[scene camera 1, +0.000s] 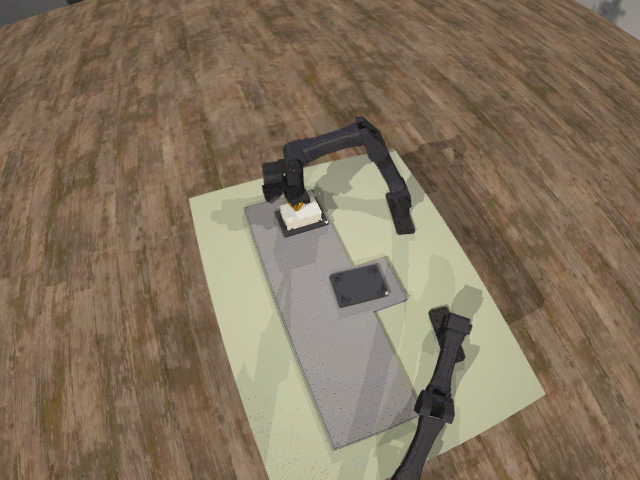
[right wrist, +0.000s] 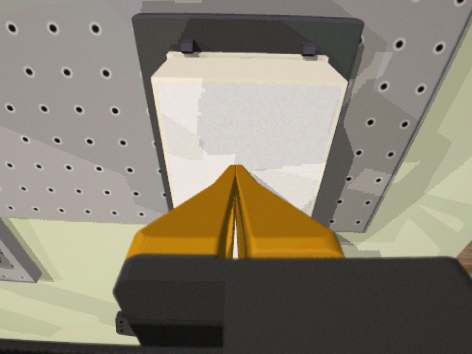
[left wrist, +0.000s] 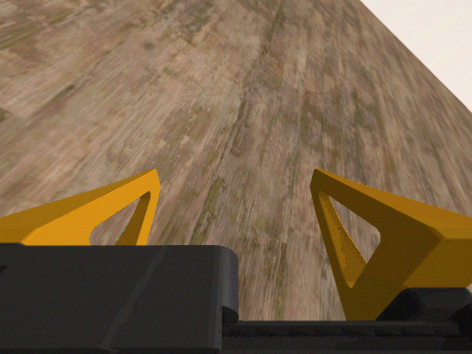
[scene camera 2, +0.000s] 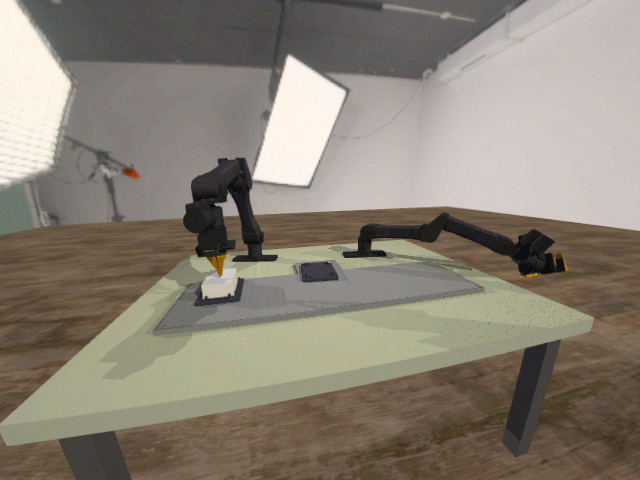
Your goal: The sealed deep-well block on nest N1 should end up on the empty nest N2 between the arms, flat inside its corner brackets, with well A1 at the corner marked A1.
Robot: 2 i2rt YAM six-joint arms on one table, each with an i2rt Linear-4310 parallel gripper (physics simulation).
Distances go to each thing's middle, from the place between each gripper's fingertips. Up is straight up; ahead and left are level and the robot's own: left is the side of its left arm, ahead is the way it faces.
I see my right gripper 20 mm past the white block [scene camera 2: 214, 286], 10 mm to the left of it and 30 mm above it.
The white block lies 1200 mm to the right of my left hand, 70 mm ahead of it and 50 mm above it.
